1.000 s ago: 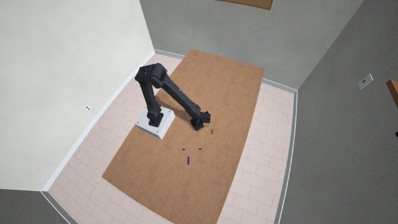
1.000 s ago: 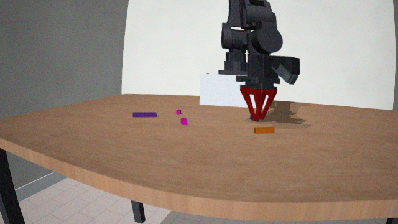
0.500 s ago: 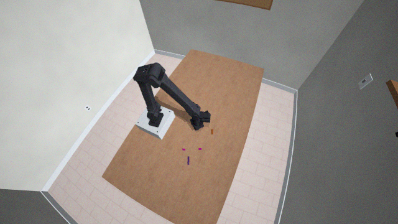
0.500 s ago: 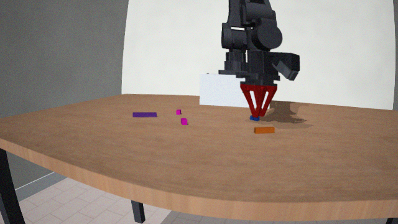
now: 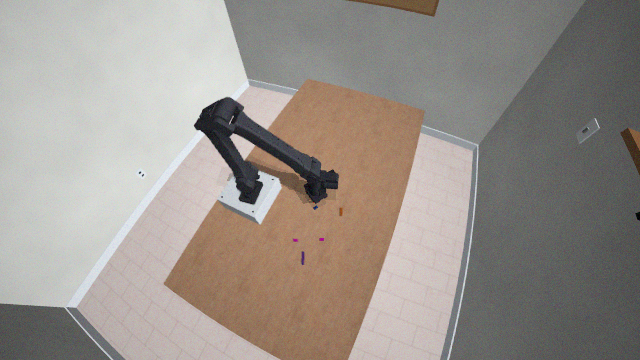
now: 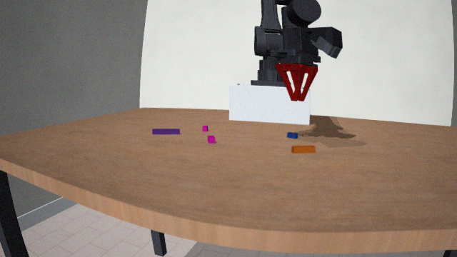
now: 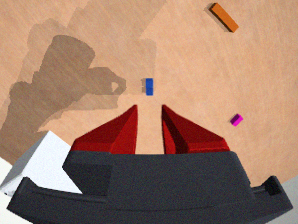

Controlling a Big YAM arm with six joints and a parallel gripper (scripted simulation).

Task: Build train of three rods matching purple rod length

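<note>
Right now my hand is 12 cm short of the orange rod and 8 cm above it. From my hand the other things lie so: purple rod (27 cm to the right, 8 cm below).
</note>
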